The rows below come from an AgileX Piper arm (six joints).
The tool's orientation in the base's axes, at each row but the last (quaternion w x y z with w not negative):
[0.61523 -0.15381 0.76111 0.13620]
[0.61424 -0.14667 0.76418 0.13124]
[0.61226 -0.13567 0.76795 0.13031]
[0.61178 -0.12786 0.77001 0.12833]
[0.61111 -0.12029 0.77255 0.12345]
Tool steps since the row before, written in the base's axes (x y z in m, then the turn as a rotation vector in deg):
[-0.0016 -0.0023 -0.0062 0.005 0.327 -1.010]
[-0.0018 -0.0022 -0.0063 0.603 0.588 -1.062]
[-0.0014 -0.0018 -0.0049 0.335 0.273 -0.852]
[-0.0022 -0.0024 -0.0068 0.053 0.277 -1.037]
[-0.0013 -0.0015 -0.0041 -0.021 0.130 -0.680]
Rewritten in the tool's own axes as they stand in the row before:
[0.0065 -0.0016 -0.0011 0.965 0.279 0.342]
[0.0067 -0.0015 -0.0011 0.879 0.288 0.991]
[0.0052 -0.0013 -0.0009 0.746 0.101 0.587]
[0.0072 -0.0017 -0.0014 0.988 0.197 0.373]
[0.0043 -0.0012 -0.0008 0.662 0.100 0.176]

